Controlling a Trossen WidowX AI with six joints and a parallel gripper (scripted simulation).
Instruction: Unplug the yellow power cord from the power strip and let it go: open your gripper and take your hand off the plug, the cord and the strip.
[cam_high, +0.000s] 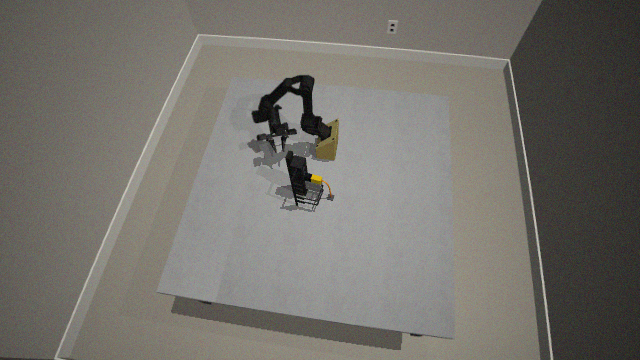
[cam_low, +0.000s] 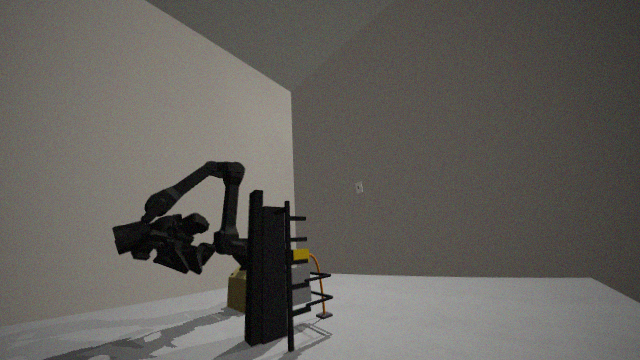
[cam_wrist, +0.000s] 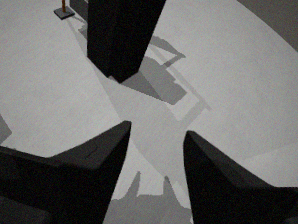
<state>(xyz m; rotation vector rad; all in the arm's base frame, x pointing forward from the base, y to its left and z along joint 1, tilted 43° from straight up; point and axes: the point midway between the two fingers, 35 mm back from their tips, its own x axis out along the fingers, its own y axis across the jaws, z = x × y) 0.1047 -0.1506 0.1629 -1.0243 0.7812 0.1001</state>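
Now: the yellow plug 140 mm ahead of my gripper tip, 180 mm to the left of it and 30 mm above it.
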